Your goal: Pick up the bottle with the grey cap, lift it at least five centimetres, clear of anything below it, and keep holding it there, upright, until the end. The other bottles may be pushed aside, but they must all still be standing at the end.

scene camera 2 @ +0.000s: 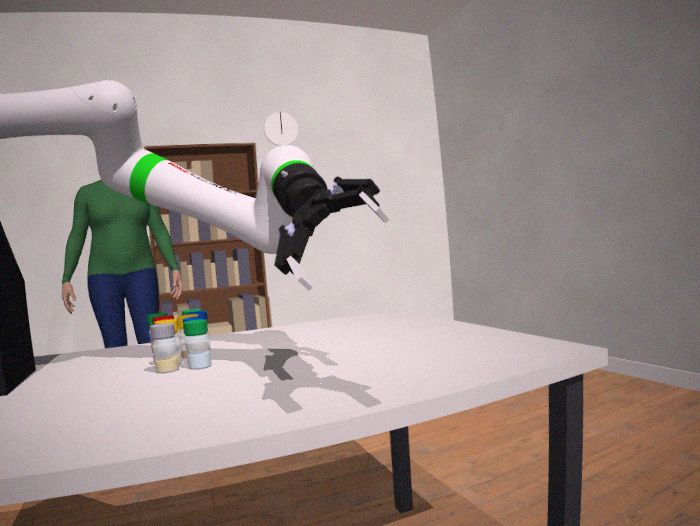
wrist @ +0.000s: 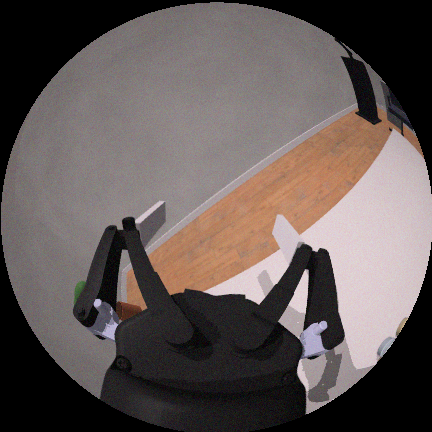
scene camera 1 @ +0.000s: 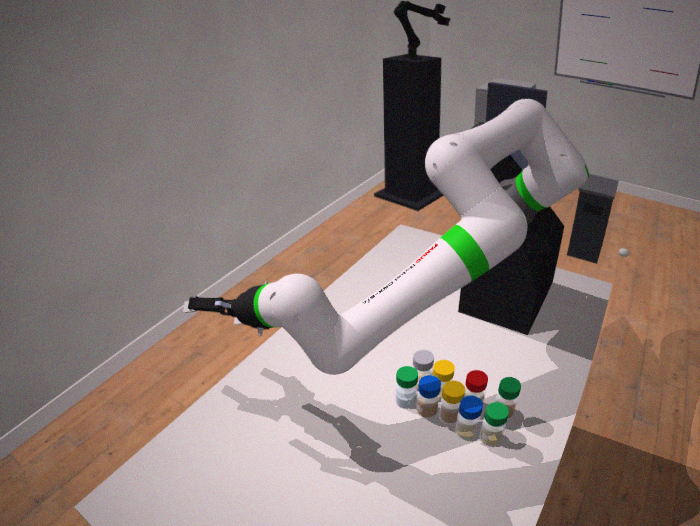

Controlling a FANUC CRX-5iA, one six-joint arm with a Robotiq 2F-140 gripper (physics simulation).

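Frame: origin at the arm's base, x ahead, y left, z up, level; centimetres.
Where they show: gripper, between the fingertips: (scene camera 2: 343,250) (wrist: 219,217) (scene camera 1: 211,313).
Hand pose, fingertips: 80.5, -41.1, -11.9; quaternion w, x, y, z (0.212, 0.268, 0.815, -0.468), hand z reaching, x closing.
Things, the pixels of their top centre, and the offset from my fingertips, as dx, dy, dz. Level surfaces: height alone.
- bottle with the grey cap, centre of its top: (scene camera 2: 161,324) (scene camera 1: 423,356) -33.1, +41.9, -13.4
- white table, height of its surface: dz -23.9
- green-capped bottle, centre of its top: (scene camera 2: 194,321) (scene camera 1: 407,373) -25.7, +42.2, -13.4
- yellow-capped bottle, centre of its top: (scene camera 1: 444,367) -33.1, +48.2, -13.4
The bottle with the grey cap (scene camera 1: 423,360) (scene camera 2: 164,346) stands upright on the white table (scene camera 1: 186,452) (scene camera 2: 396,367) (wrist: 370,225), at a corner of a tight group of bottles. A green-capped bottle (scene camera 1: 406,384) (scene camera 2: 196,343) stands beside it, and a yellow-capped bottle (scene camera 1: 443,370) stands on its other side. My gripper (scene camera 2: 345,244) (wrist: 219,217) is open and empty. It is high above the table, well away from the bottles, with its fingers pointing outward rather than straight down. In the wrist view the grey cap does not show.
The group also holds blue-capped bottles (scene camera 1: 428,395) (scene camera 1: 469,416), a second yellow-capped one (scene camera 1: 452,400), a red-capped one (scene camera 1: 476,384) and more green-capped ones (scene camera 1: 494,423) (scene camera 1: 509,390). The arm's forearm (scene camera 1: 407,288) (scene camera 2: 203,197) reaches over the table. A person (scene camera 2: 119,237) stands behind the table.
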